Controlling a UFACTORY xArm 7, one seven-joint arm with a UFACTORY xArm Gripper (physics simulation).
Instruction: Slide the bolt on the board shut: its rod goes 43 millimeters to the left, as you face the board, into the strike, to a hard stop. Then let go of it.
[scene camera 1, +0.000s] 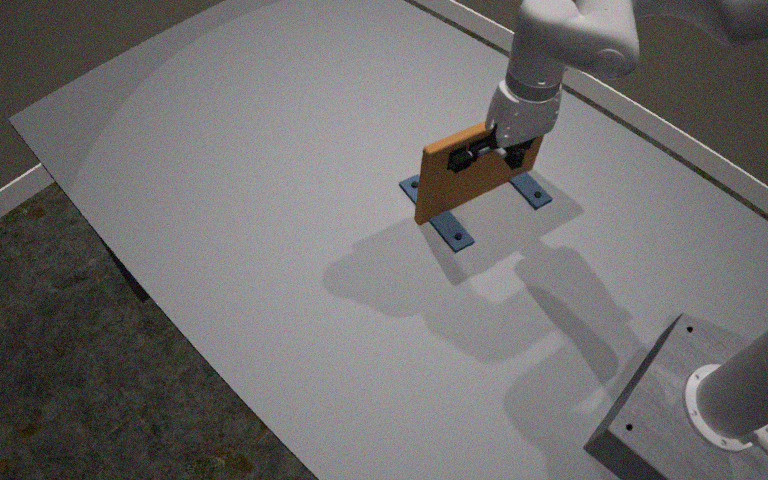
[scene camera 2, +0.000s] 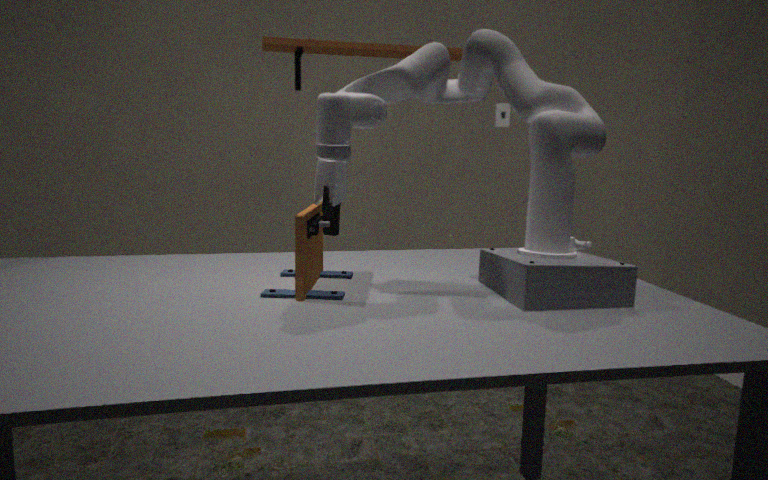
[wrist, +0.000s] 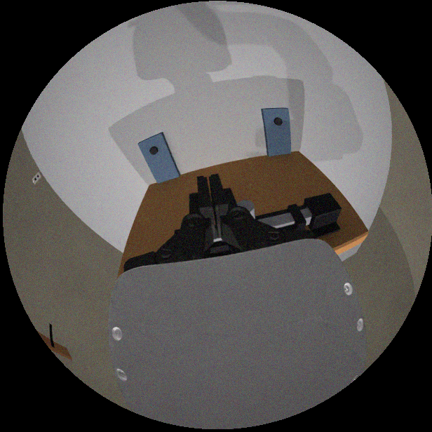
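Note:
The orange board stands upright. The bolt's grey rod lies across its upper face and reaches up to the black strike at the board's left end as one faces it. How deep the rod sits in the strike cannot be told. The bolt's round grey knob sticks out from the board. My gripper is shut and empty, pointing down in front of the board, close beside the knob on the side away from the strike. Contact cannot be told.
Two blue feet hold the board on the grey table. The arm's grey base block stands on the table, on the side that the bolt faces.

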